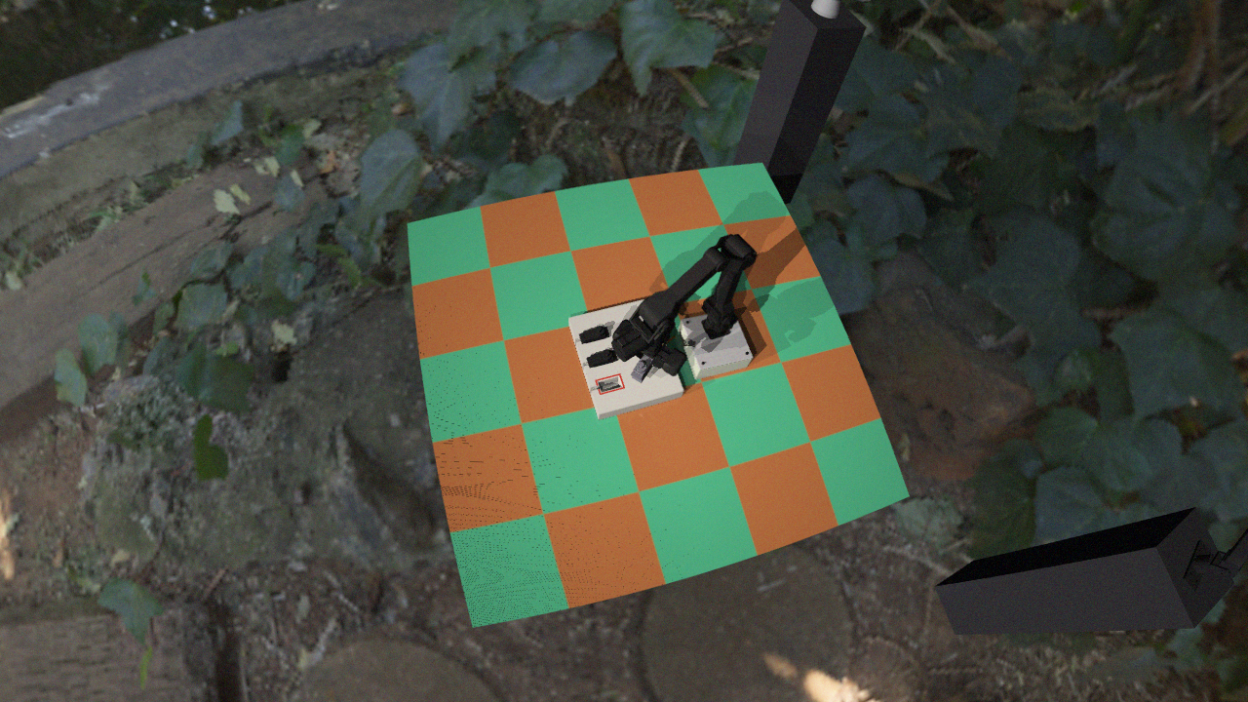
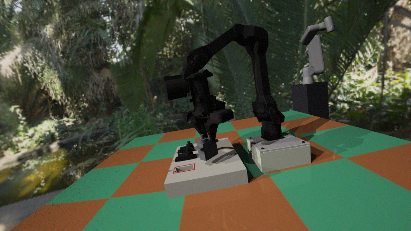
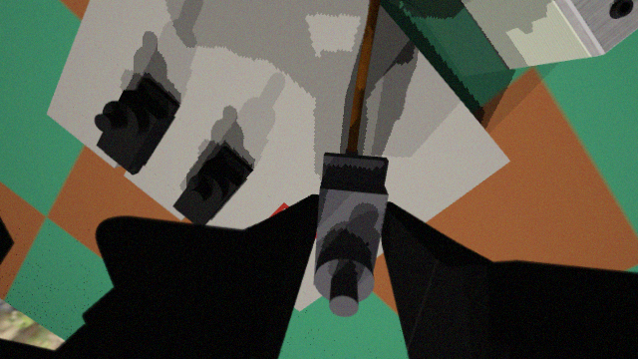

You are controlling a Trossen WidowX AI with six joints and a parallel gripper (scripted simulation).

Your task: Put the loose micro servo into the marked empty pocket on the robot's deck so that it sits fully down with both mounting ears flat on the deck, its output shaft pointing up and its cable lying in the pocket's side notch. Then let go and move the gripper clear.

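Now: gripper tip 100 mm above the pale deck block, 70 mm to the left of it and 10 mm past it.
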